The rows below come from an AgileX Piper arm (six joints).
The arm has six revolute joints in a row. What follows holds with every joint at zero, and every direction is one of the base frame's. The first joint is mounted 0.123 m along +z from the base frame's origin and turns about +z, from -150 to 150 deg. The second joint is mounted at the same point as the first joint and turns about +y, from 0 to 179.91 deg. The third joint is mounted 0.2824 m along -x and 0.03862 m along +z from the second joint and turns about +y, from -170 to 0 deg. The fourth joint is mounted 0.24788 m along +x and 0.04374 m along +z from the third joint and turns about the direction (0.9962, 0, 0.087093), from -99.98 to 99.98 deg. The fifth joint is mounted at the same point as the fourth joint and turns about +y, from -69.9 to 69.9 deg. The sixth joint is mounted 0.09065 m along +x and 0.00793 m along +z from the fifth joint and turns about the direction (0.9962, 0, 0.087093), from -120 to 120 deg. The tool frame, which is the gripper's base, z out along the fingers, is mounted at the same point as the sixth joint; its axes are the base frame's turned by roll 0, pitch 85.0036 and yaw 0 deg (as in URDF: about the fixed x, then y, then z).
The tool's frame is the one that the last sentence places.
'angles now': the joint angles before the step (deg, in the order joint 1, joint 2, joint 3, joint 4, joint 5, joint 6). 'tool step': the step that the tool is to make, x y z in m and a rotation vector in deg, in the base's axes. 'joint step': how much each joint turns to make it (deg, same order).
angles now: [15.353 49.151 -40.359 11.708 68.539 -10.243]
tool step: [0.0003 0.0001 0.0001 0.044 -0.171 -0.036]
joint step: [0.023 0.010 -0.007 -0.007 -0.188 0.023]
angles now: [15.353 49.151 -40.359 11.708 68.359 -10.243]
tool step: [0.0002 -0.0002 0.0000 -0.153 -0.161 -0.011]
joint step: [0.025 -0.008 0.003 -0.197 -0.117 0.027]
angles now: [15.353 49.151 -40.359 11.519 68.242 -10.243]
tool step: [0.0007 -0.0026 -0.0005 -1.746 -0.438 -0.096]
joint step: [0.017 0.005 -0.003 -1.882 -0.004 0.253]
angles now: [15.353 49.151 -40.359 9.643 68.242 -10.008]
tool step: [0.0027 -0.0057 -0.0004 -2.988 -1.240 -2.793]
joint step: [-0.009 -0.012 0.001 -4.205 -0.783 3.144]
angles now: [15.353 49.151 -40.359 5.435 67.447 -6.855]
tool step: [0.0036 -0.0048 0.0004 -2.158 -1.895 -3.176]
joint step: [-0.023 0.008 0.004 -3.760 -1.473 3.519]
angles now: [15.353 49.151 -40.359 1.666 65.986 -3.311]
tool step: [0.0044 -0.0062 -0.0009 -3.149 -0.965 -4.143]
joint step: [0.022 0.598 0.001 -4.978 -0.632 4.828]
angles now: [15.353 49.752 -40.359 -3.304 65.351 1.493]
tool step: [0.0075 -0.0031 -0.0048 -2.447 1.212 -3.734]
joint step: [0.012 2.281 -0.003 -3.486 -0.113 4.348]
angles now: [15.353 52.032 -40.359 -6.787 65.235 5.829]
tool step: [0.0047 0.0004 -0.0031 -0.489 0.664 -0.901]
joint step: [0.010 1.435 -0.002 -0.651 -0.542 1.122]
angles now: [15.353 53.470 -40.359 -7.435 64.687 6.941]
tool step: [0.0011 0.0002 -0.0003 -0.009 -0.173 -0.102]
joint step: [0.016 0.214 -0.009 -0.119 -0.350 0.190]
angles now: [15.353 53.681 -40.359 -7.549 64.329 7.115]
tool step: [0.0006 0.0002 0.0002 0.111 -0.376 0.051]
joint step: [-0.001 0.008 -0.006 0.000 -0.397 0.000]
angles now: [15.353 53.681 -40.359 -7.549 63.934 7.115]
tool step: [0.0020 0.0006 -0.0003 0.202 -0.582 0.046]
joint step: [-0.017 0.282 0.006 0.006 -0.904 0.057]
